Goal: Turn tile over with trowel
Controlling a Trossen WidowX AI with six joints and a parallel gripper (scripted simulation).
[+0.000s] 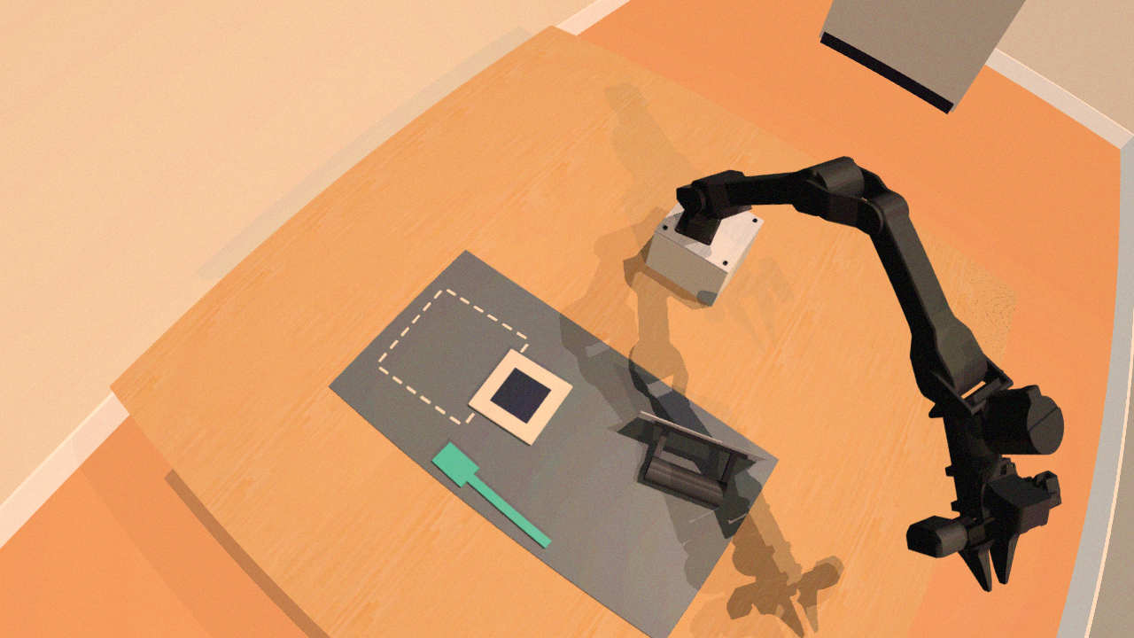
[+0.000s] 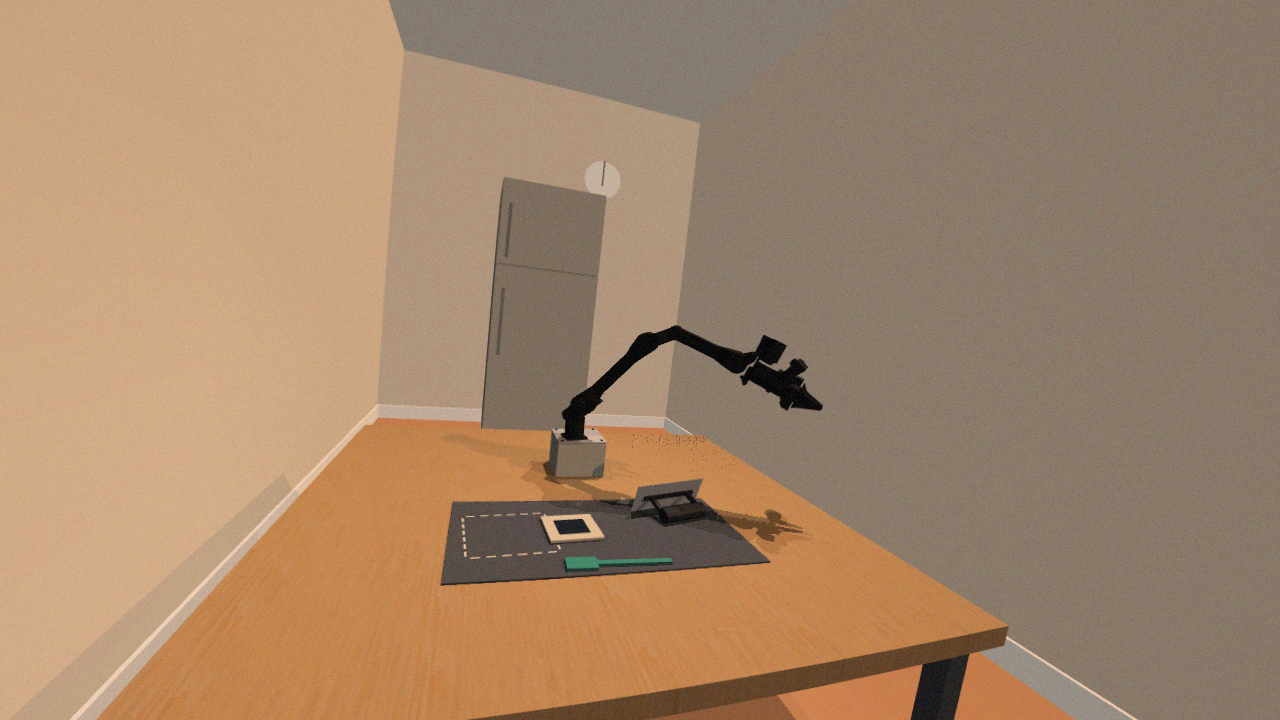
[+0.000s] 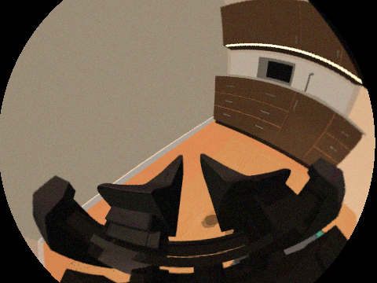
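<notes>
Right now the trowel is 100 mm behind my gripper tip, 330 mm to the right of it and 270 mm below it. The rest, counted from my gripper tip: green flat tool: 70 mm ahead, 610 mm to the right, 290 mm below; square tile: 80 mm behind, 630 mm to the right, 290 mm below; grey mat: 60 mm behind, 570 mm to the right, 310 mm below.
</notes>
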